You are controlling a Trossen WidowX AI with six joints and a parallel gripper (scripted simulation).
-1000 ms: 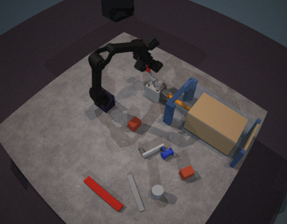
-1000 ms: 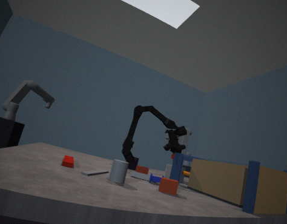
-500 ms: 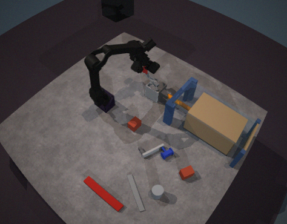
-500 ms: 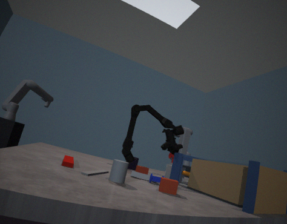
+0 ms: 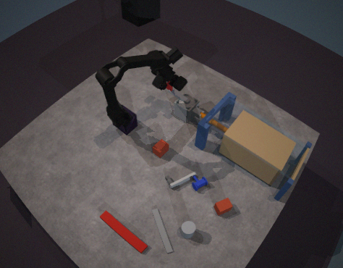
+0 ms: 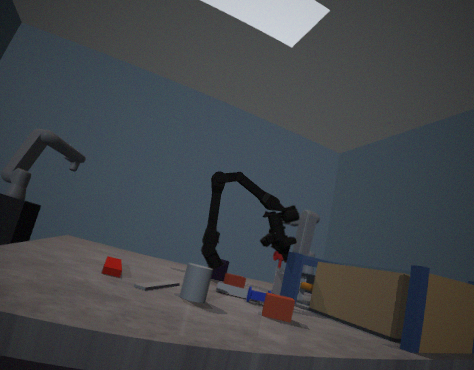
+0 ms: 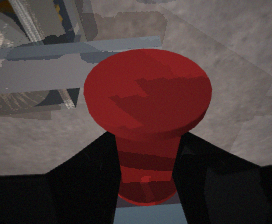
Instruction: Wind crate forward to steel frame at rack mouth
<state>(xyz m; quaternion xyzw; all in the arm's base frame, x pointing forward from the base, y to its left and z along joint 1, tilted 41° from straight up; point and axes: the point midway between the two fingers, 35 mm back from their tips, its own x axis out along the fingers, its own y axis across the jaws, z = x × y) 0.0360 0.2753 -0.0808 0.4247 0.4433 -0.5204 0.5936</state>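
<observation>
The winch handle with red knob is 4 cm ahead of my gripper tip, 1 cm to the right of it and 3 cm below it. The rest, counted from my gripper tip: blue t-shaped piece (41 cm ahead, 25 cm to the right, 12 cm below); then grey strip (47 cm ahead, 51 cm to the right, 13 cm below); then grey winch (9 cm ahead, 2 cm to the right, 10 cm below).
</observation>
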